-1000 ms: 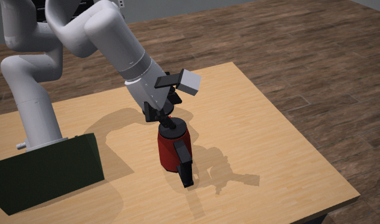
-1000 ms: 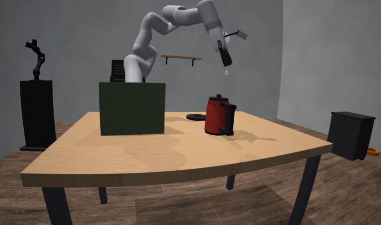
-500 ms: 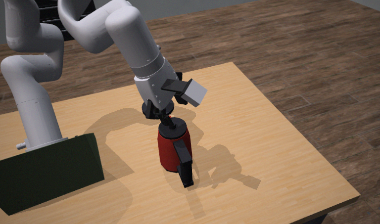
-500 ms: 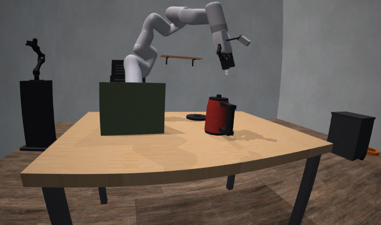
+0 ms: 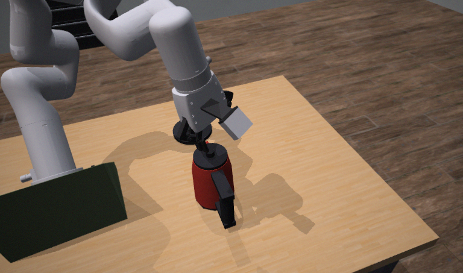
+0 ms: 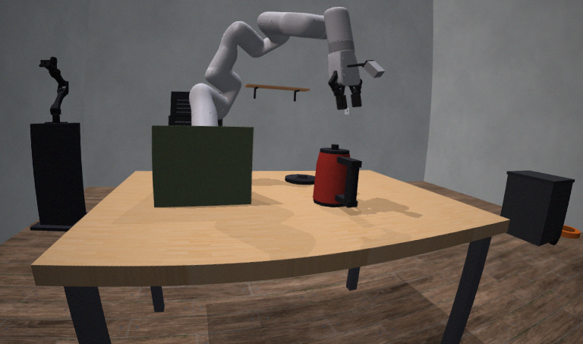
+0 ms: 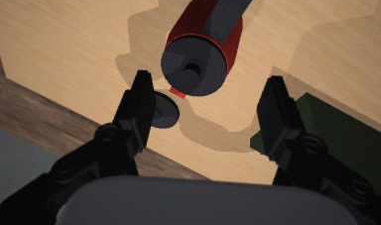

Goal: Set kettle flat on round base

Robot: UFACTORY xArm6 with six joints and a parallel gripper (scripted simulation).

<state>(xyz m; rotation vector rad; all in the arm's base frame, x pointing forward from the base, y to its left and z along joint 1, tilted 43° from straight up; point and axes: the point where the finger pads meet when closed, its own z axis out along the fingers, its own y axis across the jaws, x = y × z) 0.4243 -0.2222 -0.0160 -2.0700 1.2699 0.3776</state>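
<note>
The red kettle is 5 cm to the left of my hand and 23 cm below it. Round my hand: round black base (40 cm to the left, 31 cm below).
</note>
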